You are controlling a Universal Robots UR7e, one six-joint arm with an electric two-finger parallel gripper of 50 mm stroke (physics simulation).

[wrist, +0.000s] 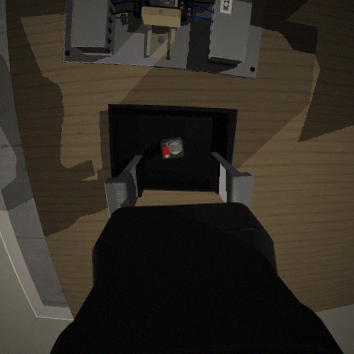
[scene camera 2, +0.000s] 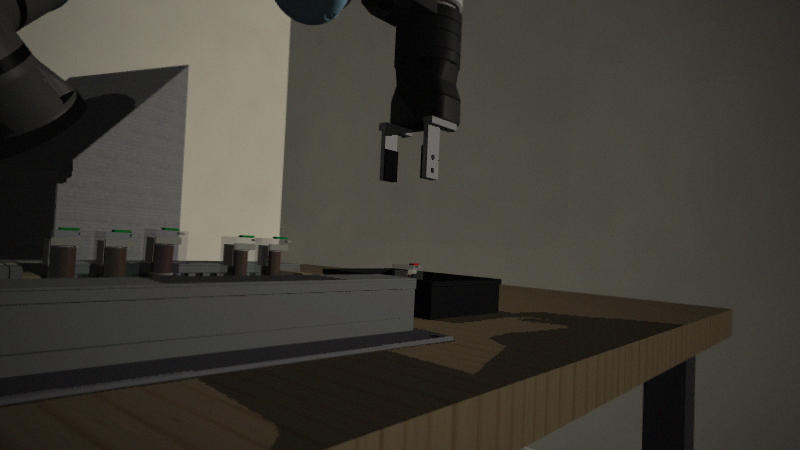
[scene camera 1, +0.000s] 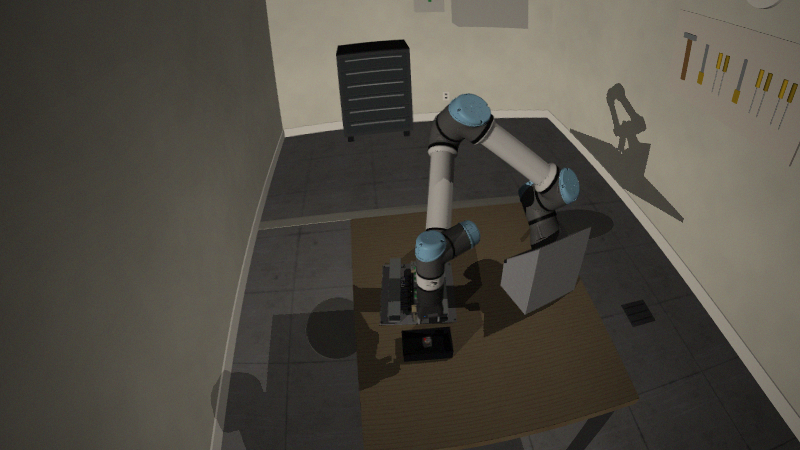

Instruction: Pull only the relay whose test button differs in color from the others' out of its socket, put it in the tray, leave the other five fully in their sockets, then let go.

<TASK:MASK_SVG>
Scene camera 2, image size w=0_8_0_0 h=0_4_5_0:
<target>my gripper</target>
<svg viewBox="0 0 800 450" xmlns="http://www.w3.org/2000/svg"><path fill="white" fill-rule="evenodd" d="M453 19L438 15L416 15L401 20L396 26L394 67L396 69L397 86L391 101L390 123L379 123L379 130L382 131L381 181L397 182L398 136L402 136L402 138L412 137L412 132L424 131L423 145L421 145L420 178L438 180L440 129L454 132L457 131L457 126L460 125L461 100L456 83L458 71L460 70L462 28Z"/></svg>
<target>green-button relay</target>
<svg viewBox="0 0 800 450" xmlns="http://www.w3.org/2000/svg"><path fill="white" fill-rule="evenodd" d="M145 228L140 277L185 276L189 232L179 231L179 229Z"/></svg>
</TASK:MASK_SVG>
